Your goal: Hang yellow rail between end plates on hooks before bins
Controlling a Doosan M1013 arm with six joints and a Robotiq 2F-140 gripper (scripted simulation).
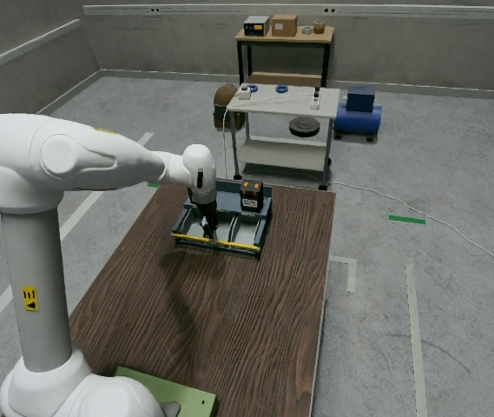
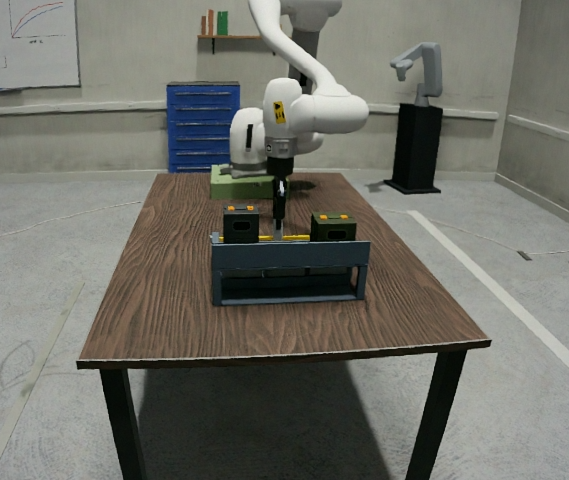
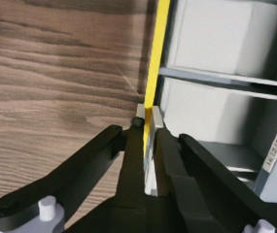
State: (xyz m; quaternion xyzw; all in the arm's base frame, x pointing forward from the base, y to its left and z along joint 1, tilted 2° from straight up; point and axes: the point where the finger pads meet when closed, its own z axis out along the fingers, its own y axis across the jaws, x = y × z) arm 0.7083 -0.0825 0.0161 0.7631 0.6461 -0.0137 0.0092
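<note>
Right now the yellow rail is 30 mm below my hand.
</note>
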